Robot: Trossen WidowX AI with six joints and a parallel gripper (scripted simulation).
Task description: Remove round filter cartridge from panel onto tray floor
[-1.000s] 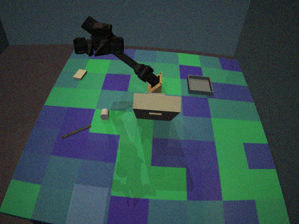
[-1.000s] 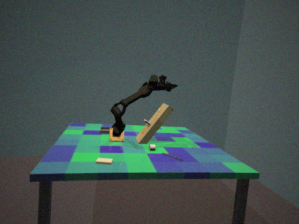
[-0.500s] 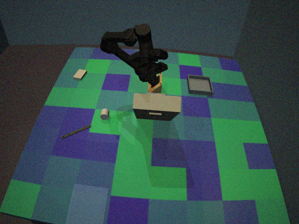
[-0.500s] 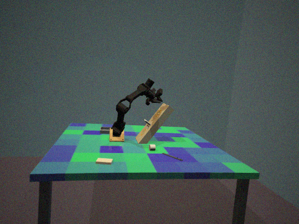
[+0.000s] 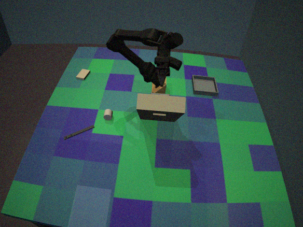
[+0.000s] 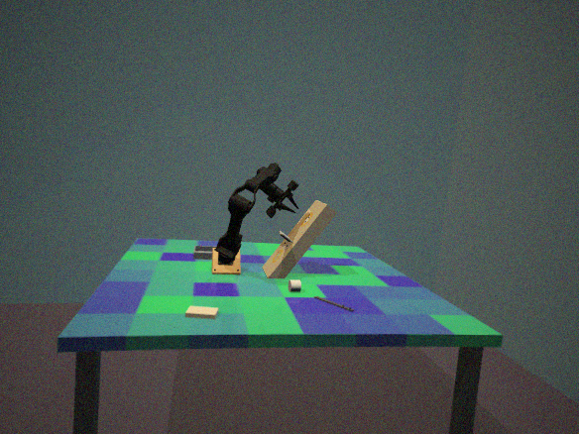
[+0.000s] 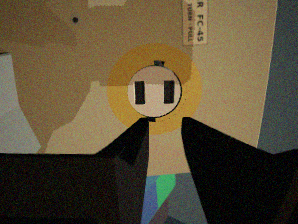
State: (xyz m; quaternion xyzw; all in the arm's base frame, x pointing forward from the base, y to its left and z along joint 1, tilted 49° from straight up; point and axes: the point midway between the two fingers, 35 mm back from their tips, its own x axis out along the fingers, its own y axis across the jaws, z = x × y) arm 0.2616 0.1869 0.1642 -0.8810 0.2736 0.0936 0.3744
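Right now my gripper tip is 6 cm short of the beige round filter cartridge and 5 cm above it. Also, from my gripper tip: flat beige block (50 cm to the right, 39 cm behind, 27 cm below); beige service panel (12 cm below, 2 cm ahead); dark-walled tray (36 cm behind, 28 cm to the left, 27 cm below).
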